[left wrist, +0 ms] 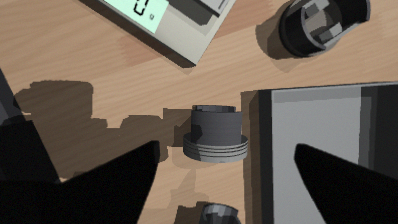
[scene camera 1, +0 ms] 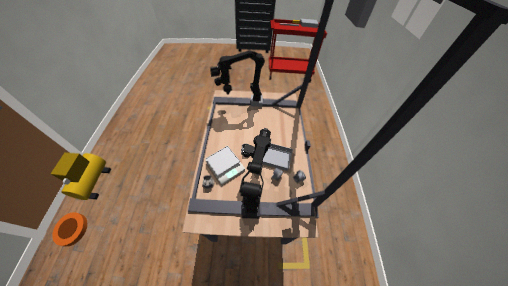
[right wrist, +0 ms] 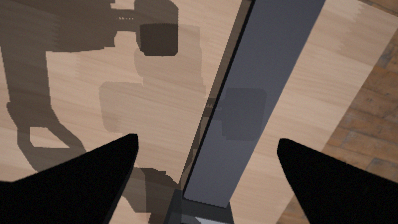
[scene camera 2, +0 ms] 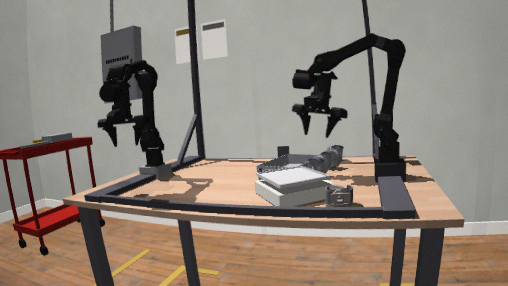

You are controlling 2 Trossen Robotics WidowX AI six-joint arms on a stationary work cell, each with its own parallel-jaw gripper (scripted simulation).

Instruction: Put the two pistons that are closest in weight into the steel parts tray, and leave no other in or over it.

Labels:
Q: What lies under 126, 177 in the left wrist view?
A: The left gripper.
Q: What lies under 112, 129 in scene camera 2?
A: The right gripper.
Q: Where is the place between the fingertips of the left gripper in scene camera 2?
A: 316, 136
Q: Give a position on a white scale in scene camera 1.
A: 238, 168

